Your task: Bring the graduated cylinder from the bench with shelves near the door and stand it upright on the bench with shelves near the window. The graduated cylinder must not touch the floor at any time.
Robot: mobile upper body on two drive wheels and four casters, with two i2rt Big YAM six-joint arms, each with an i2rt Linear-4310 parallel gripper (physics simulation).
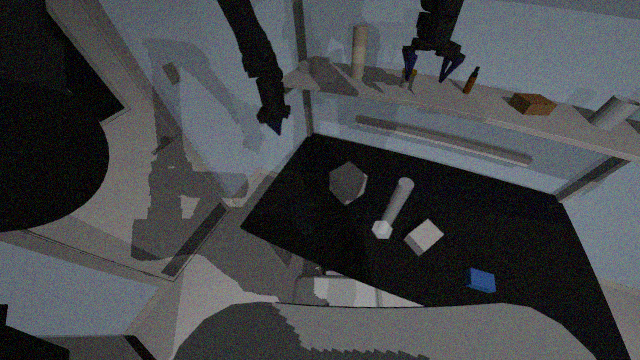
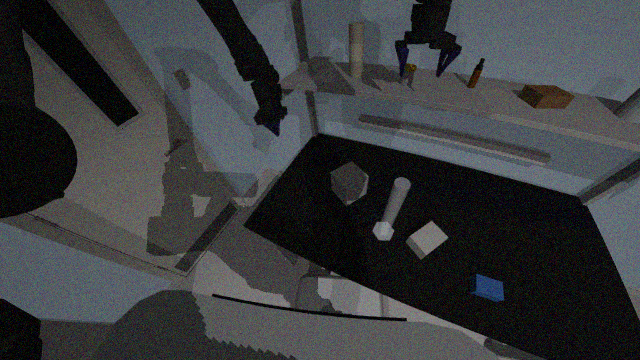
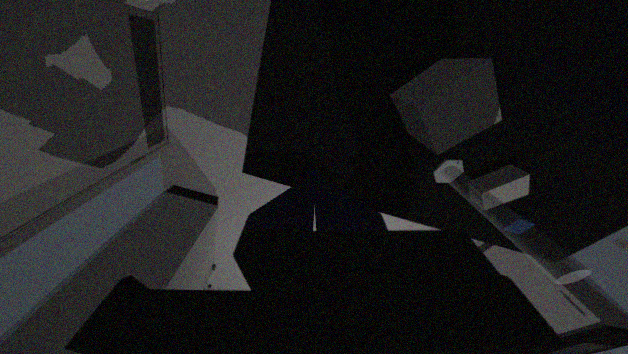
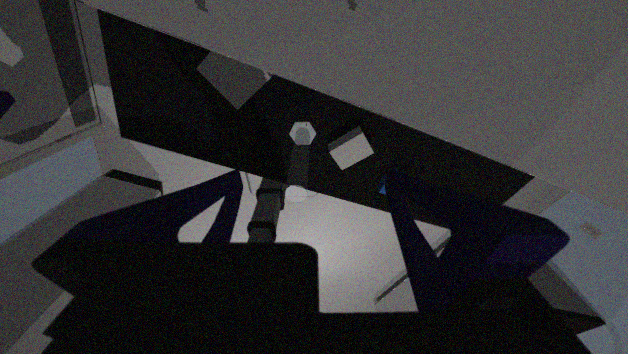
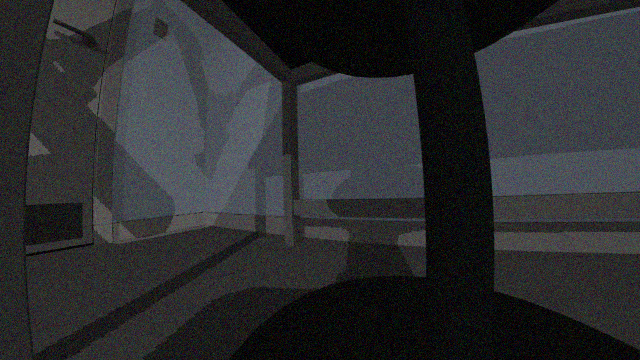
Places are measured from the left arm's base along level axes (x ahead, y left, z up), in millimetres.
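Pixels of known places: left gripper, fingertip midpoint: (image 1: 279, 134) (image 2: 278, 135) (image 3: 314, 176) (image 4: 10, 96); right gripper, fingertip midpoint: (image 1: 423, 81) (image 2: 419, 76) (image 4: 313, 177).
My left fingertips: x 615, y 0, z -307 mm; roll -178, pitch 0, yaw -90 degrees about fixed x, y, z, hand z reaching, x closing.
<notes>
Ahead of a thing's pixels: the offset from my left fingertips to its middle. "spot": to the spot under its first point. Level surfaces: height alone.
The graduated cylinder {dx -206, dy -410, dz -181 mm} (image 1: 398, 201) (image 2: 396, 202) (image 3: 495, 217) (image 4: 300, 167) is a clear grey tube on a pale hexagonal foot. It stands upright on the black bench top {dz -341 mm} (image 1: 525, 235) (image 2: 540, 240), between a grey block and a pale box. My left gripper (image 1: 278, 131) (image 2: 276, 132) (image 3: 314, 176) is shut and empty, in the air by the bench's left end, left of the cylinder and apart from it. My right gripper (image 1: 425, 77) (image 2: 421, 74) (image 4: 313, 177) is open and empty, high up by the shelf and well above the cylinder. The other bench cannot be made out.
A dark grey block {dx -4, dy -265, dz -276 mm} (image 1: 347, 182), a pale box {dx -251, dy -571, dz -312 mm} (image 1: 424, 237) and a blue box {dx -422, dy -750, dz -321 mm} (image 1: 482, 280) lie on the bench. The shelf {dz +116 mm} (image 1: 480, 112) holds a beige cylinder {spot: dx +204, dy -289, dz +214 mm} (image 1: 359, 52), an amber bottle {spot: dx +108, dy -681, dz +162 mm} (image 1: 471, 81) and an orange-brown box {spot: dx -19, dy -836, dz +153 mm} (image 1: 533, 104). The door (image 5: 67, 100) is at the left.
</notes>
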